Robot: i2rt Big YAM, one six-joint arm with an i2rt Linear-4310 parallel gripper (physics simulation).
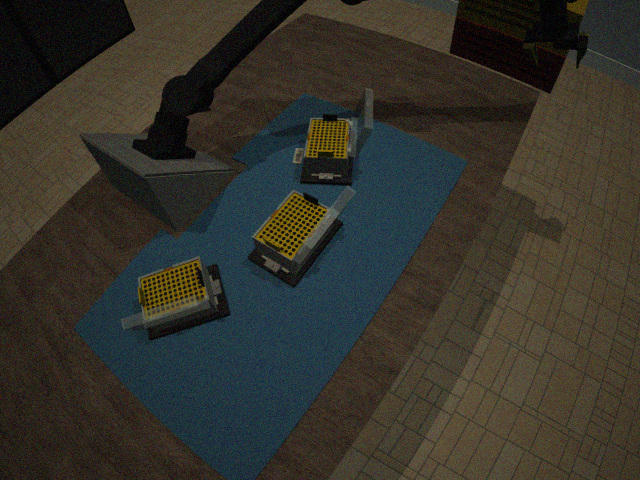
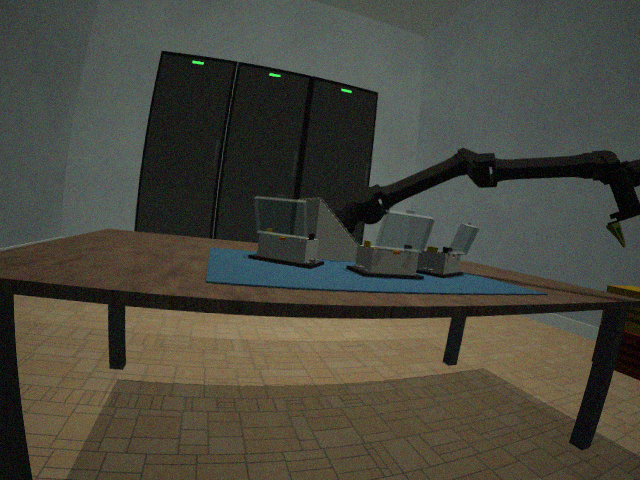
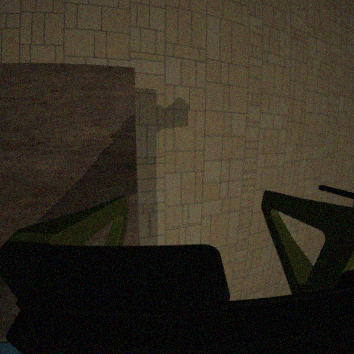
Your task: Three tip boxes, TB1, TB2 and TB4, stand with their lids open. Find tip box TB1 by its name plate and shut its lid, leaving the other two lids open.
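Frame: origin at the arm's base, x up, y back, z right, level; millimetres.
Seen in the pictures: gripper, fingertip midpoint: [image 1: 556,65] [image 3: 195,201]; arm's base at its link origin: [image 1: 163,152] [image 2: 335,229].
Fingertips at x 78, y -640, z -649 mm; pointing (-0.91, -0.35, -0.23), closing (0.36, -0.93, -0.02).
Observation:
Offsets run from my fingertips to a thing's top centre. "spot": to the spot under its first point. Level surfaces: height alone.
Three tip boxes with yellow tip racks stand open on the blue mat. The far box {dx -96, dy +383, dz +437 mm} [image 1: 328,136] [image 2: 442,262] has its clear lid {dx -8, dy +314, dz +400 mm} [image 1: 365,108] [image 2: 465,238] raised. The middle box {dx -96, dy +321, dz +642 mm} [image 1: 292,224] [image 2: 387,261] has its lid {dx -8, dy +242, dz +643 mm} [image 1: 344,200] [image 2: 405,231] up. The near-left box {dx -96, dy +419, dz +848 mm} [image 1: 173,286] [image 2: 284,249] has its lid {dx -8, dy +356, dz +895 mm} [image 1: 132,322] [image 2: 281,217] up too. Small pale plates show on the boxes, but their writing is too small to read, so I cannot tell which is TB1. My gripper [image 1: 556,63] [image 2: 619,237] [image 3: 195,201] is open and empty, high up and away from all three boxes, past the table's edge.
The blue mat {dx -162 mm} [image 1: 289,372] [image 2: 242,271] lies on the brown table {dx -165 mm} [image 1: 56,392] [image 2: 139,263]. A grey wedge-shaped stand [image 1: 180,196] [image 2: 333,235] at the arm's base is beside the mat. A small white piece {spot: dx -160, dy +432, dz +462 mm} [image 1: 298,155] lies left of the far box. Dark cabinets [image 2: 263,149] stand behind.

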